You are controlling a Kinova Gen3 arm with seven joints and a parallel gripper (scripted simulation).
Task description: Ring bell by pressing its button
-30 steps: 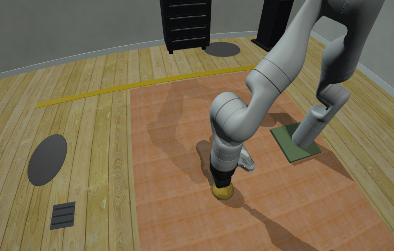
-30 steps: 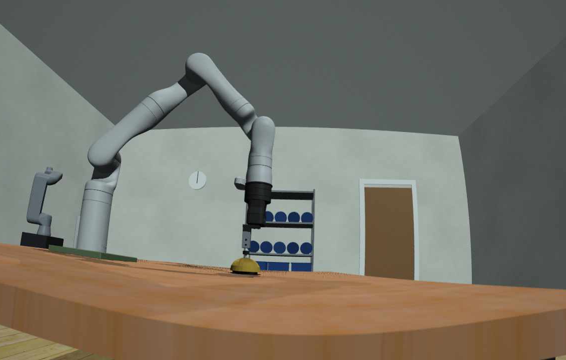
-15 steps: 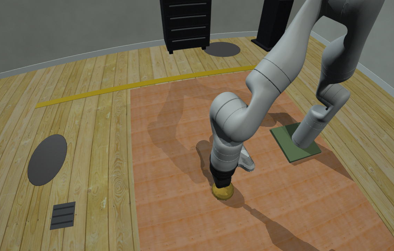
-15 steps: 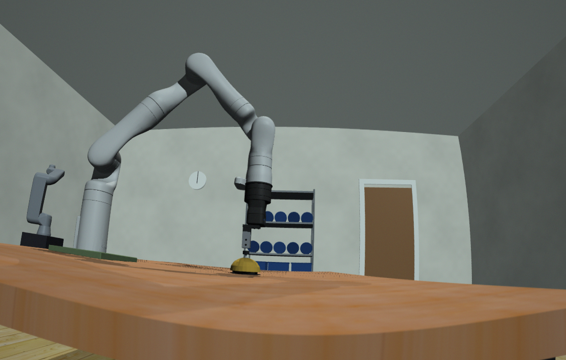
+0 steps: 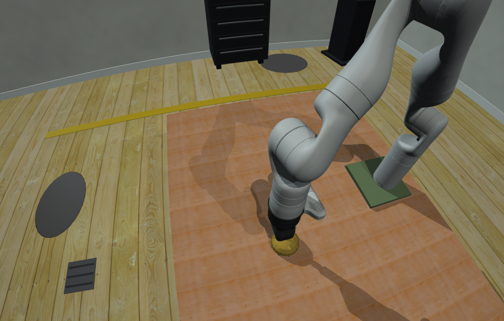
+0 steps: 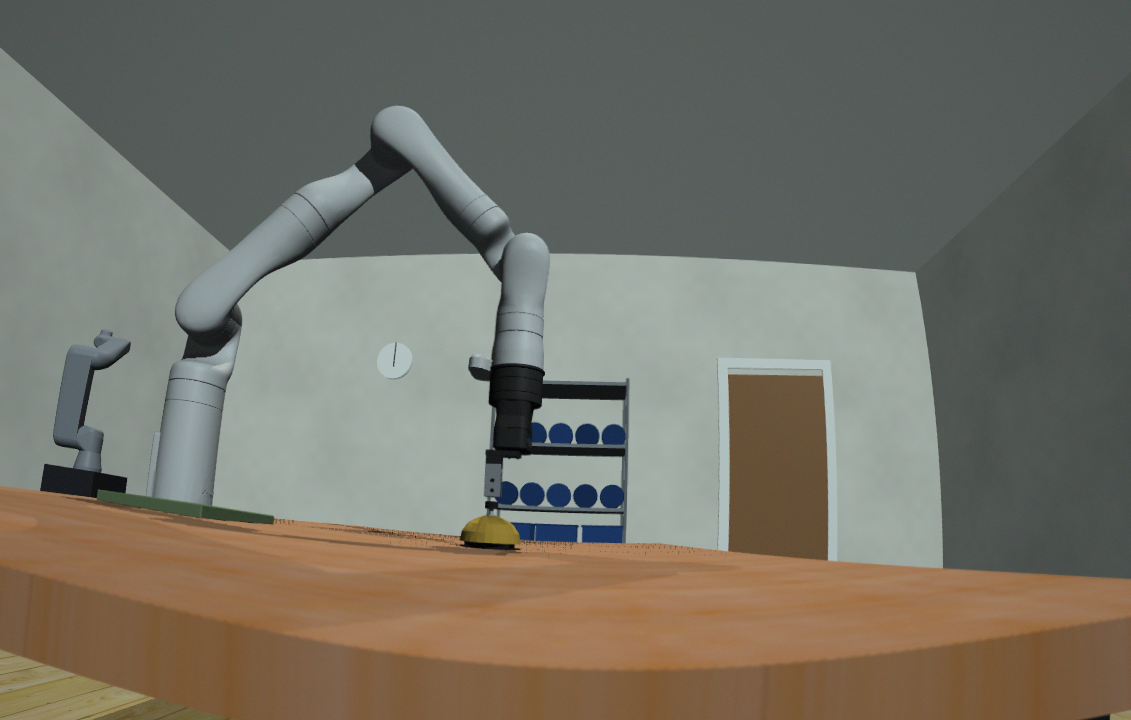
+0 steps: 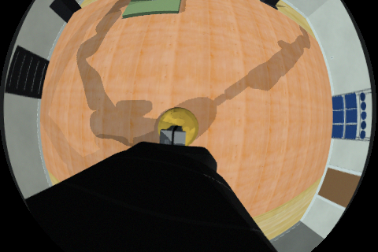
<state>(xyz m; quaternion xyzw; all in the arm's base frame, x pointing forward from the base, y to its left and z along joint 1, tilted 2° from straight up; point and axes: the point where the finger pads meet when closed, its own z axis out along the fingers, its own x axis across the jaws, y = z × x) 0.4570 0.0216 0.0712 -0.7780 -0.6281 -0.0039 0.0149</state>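
Right now my hand is 30 mm above the black button. Round my hand: bell (50 mm below).
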